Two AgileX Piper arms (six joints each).
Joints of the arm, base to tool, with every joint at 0 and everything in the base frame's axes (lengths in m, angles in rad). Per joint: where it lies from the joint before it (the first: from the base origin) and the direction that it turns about. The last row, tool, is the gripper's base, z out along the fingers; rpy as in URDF.
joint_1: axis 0 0 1 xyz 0 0 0.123
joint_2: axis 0 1 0 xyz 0 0 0
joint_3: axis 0 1 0 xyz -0.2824 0 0.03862
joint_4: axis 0.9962 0 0.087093 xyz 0.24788 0 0.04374
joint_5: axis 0 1 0 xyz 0 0 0
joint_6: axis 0.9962 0 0.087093 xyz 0.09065 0 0.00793
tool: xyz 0 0 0 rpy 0 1.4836 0
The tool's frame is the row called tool.
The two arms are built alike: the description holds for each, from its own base.
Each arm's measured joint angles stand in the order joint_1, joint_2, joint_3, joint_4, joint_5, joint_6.
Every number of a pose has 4 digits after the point.
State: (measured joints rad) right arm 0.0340 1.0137 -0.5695 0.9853 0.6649 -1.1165; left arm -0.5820 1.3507 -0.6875 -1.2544 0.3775 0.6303
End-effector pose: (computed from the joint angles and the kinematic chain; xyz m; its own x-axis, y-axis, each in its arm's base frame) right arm 0.1807 0.0530 0.2620 -0.5747 -0.2284 -0.7859 -0.5562 0.8134 0.1703; left arm 0.2026 -0.1715 0.2341 -0.8613 -0.0681 -0.5035 0.3048 0.7236 -0.6192
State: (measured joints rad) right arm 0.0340 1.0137 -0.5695 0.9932 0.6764 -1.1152; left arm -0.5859 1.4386 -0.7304 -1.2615 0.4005 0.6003
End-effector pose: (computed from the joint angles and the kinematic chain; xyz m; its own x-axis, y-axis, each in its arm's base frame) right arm 0.1800 0.0539 0.2622 -0.5792 -0.2227 -0.7842 -0.5593 0.8084 0.1836; left arm 0.2143 -0.1828 0.2225 -0.8962 -0.0676 -0.4385 0.2578 0.7250 -0.6386
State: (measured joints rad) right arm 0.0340 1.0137 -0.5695 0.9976 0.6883 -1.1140; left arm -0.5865 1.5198 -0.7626 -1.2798 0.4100 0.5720
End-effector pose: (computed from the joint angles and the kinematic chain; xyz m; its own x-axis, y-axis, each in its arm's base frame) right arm 0.1792 0.0547 0.2622 -0.5834 -0.2205 -0.7817 -0.5636 0.8029 0.1942; left arm 0.2251 -0.1913 0.2085 -0.9243 -0.0863 -0.3717 0.1947 0.7313 -0.6537
